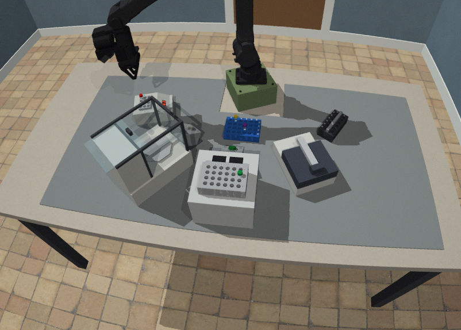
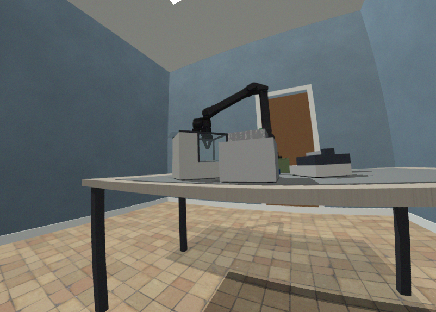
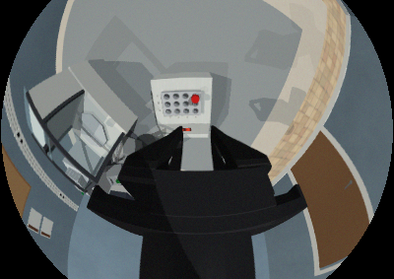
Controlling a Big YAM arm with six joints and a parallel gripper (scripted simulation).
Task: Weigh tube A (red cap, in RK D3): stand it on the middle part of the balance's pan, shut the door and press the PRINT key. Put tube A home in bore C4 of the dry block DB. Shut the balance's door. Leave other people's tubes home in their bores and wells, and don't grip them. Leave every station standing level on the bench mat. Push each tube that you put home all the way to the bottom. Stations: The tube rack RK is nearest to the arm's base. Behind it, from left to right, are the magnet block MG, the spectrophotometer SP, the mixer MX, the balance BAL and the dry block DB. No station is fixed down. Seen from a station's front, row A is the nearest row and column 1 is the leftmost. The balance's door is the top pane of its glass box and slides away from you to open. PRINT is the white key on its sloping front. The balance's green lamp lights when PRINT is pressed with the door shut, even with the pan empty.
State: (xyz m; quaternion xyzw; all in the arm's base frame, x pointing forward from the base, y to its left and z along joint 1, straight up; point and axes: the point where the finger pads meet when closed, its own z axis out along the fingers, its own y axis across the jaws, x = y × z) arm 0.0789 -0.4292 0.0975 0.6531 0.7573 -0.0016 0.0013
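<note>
Right now my hand is 33 cm short of the balance door, 4 cm to the right of it and 3 cm below it. Round my hand: blue tube rack RK 13 cm ahead, 39 cm to the left, 17 cm below; then grey well block 43 cm ahead, 34 cm to the left, 3 cm below; then spectrophotometer SP 29 cm ahead, 60 cm to the left, 12 cm below.
</note>
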